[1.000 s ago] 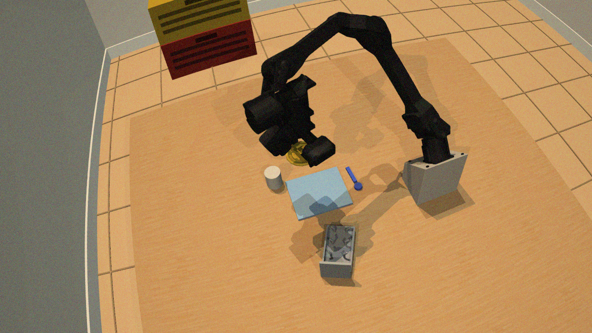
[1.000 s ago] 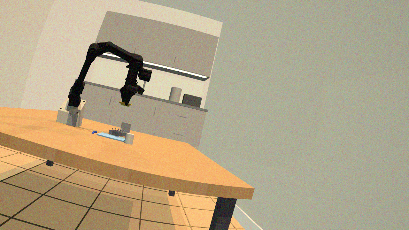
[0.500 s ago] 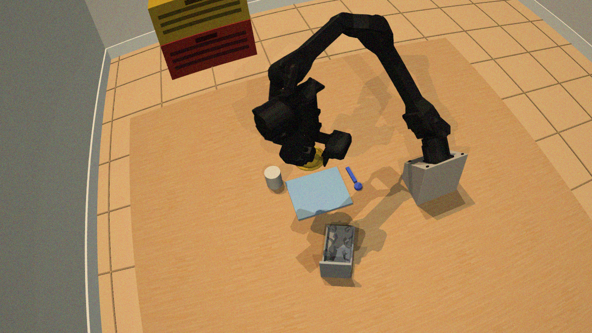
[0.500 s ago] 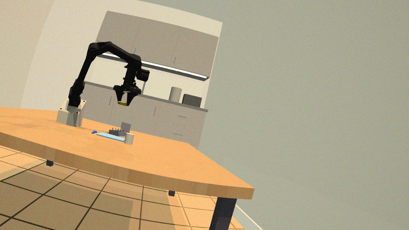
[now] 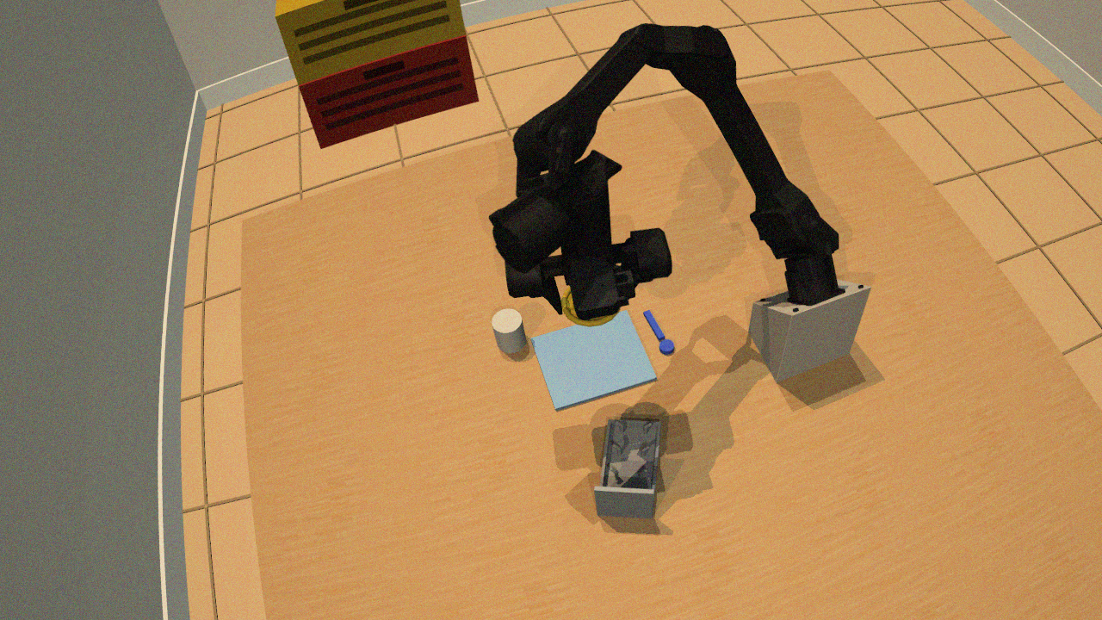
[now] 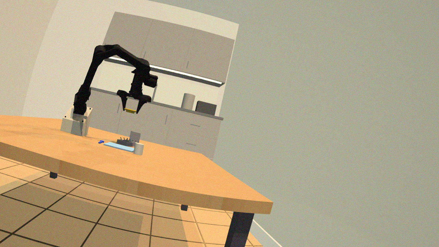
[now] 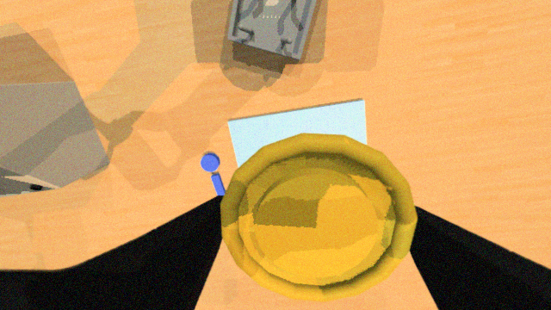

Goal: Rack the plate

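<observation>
Now: the grey dish rack 1 cm ahead of my gripper tip, 14 cm to the left of it and 16 cm below it. Round my gripper tip: white cup (9 cm ahead, 13 cm to the right, 16 cm below); yellow plate (1 cm above).
</observation>
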